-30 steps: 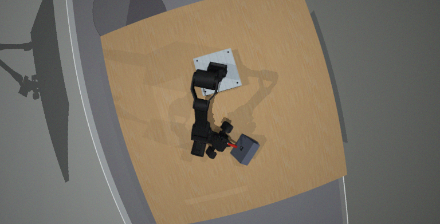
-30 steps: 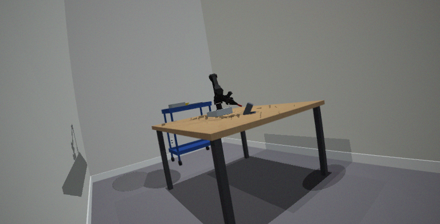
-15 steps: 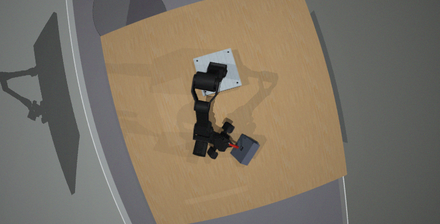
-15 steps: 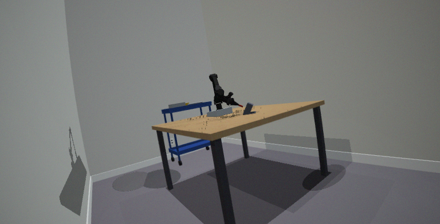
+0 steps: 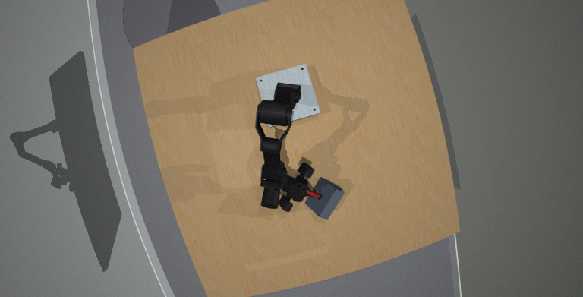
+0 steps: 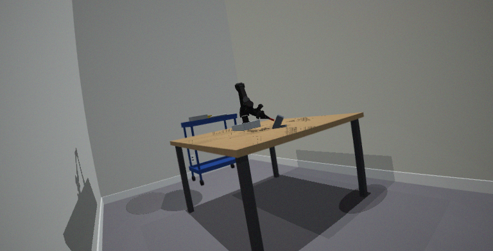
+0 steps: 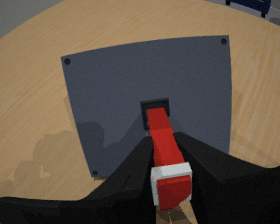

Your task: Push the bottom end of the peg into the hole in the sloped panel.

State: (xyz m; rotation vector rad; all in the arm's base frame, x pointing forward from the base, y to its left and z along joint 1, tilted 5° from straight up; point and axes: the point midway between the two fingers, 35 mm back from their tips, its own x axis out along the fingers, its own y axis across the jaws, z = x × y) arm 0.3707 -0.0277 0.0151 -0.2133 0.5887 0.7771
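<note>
The sloped panel is 5 cm ahead of my gripper tip, 5 cm to the left of it and 4 cm below it. Round my gripper tip: red peg: 1 cm behind, 1 cm to the right, 1 cm above.
</note>
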